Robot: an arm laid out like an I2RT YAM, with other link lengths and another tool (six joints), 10 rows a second.
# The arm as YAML. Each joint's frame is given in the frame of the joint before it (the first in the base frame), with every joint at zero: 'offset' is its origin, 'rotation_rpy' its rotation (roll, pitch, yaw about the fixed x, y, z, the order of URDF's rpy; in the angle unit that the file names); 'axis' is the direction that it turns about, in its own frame. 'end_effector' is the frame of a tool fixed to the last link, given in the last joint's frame.
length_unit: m
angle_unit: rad
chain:
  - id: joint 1
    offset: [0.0, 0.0, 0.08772]
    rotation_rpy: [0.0, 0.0, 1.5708]
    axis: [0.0, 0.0, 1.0]
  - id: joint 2
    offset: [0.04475, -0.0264, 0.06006]
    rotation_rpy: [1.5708, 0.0, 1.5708]
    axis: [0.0, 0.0, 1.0]
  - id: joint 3
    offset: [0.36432, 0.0, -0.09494]
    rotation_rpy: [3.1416, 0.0, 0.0]
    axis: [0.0, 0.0, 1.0]
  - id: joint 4
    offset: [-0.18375, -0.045, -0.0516]
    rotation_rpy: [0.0, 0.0, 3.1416]
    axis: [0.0, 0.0, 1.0]
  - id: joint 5
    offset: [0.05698, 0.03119, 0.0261]
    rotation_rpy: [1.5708, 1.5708, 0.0]
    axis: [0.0, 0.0, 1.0]
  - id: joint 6
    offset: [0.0, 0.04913, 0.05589]
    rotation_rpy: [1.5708, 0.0, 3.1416]
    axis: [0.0, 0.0, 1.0]
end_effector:
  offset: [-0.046, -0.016, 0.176]
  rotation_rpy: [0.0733, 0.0, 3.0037]
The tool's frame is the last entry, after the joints.
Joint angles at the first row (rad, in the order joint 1, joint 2, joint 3, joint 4, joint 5, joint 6):
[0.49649, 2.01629, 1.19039, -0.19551, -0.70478, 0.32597]
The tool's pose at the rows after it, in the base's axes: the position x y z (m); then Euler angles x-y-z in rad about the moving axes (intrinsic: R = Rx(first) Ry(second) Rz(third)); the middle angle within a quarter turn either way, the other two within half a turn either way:
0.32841 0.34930 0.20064 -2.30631 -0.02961 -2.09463
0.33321 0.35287 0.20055 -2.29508 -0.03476 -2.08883
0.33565 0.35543 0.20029 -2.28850 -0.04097 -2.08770
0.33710 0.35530 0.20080 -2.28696 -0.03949 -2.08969
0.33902 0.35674 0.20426 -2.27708 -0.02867 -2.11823
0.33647 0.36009 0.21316 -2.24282 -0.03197 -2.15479
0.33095 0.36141 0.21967 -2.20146 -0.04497 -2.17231
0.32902 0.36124 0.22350 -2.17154 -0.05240 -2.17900
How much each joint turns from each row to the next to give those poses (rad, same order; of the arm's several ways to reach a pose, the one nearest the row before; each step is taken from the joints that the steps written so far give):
[-0.00342, 0.01297, 0.01182, -0.00075, -0.01334, 0.00688]
[-0.00153, 0.01719, 0.02024, 0.00039, -0.01222, 0.00762]
[-0.00037, 0.01218, 0.01522, -0.00379, -0.00914, 0.00078]
[-0.00232, 0.00192, 0.00500, -0.00196, -0.00154, -0.00270]
[-0.00075, -0.00155, 0.00265, 0.01564, -0.00267, -0.01563]
[-0.00077, -0.00533, -0.00383, 0.02711, -0.03051, -0.01603]
[-0.00381, -0.00497, -0.02745, 0.04690, -0.04235, -0.00075]
[-0.00649, 0.00002, -0.01871, 0.03627, -0.03090, 0.00342]

